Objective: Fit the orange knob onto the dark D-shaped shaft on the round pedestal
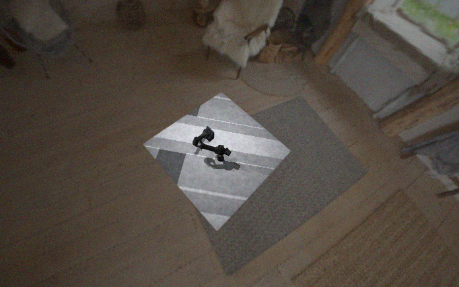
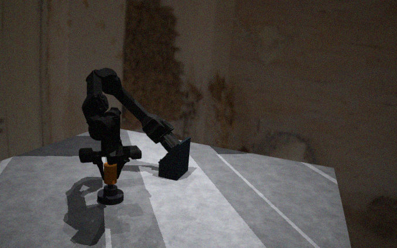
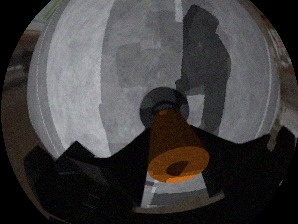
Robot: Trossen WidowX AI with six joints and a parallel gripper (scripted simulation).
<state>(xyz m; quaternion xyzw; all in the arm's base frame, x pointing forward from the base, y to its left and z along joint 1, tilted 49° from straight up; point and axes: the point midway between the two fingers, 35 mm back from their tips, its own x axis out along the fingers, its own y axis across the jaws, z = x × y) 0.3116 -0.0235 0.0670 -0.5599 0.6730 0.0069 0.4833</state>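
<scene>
The orange knob lies 20 mm above my gripper tip. From my gripper tip the other things lie so: dark round pedestal 40 mm below.
</scene>
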